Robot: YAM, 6 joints.
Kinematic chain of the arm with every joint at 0, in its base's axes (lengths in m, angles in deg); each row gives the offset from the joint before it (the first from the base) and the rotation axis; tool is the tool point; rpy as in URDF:
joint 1: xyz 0 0 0.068 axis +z
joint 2: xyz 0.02 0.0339 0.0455 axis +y
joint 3: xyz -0.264 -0.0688 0 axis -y
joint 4: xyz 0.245 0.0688 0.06 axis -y
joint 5: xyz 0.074 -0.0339 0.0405 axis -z
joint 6: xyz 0.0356 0 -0.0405 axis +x
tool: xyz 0 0 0 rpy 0 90 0
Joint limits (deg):
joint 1: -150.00..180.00
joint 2: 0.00..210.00
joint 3: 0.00..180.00
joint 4: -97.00..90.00
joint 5: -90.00..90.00
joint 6: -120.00..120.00
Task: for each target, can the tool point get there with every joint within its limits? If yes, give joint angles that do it. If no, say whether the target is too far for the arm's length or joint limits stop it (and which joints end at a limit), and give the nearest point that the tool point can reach.
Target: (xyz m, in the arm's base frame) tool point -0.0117 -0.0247 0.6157
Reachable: yes | joints 9.27 44.34 97.68 3.76 39.20 23.56
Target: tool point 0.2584 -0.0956 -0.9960
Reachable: no: too far | nearest point 0.2425 -0.0897 -0.3802 | short by 0.616 m
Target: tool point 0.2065 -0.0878 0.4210
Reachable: yes | joints -28.45 59.64 51.13 41.97 -36.40 -70.21
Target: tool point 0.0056 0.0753 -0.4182
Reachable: no: joint limits stop it (at a limit: joint 2) | nearest point 0.0078 0.1045 -0.3505 | short by 0.074 m
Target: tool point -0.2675 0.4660 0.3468
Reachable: yes | joints 120.78 127.68 112.23 32.50 14.14 -44.91
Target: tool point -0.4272 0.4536 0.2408
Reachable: yes | joints 133.22 159.56 157.26 -5.58 -1.08 98.59
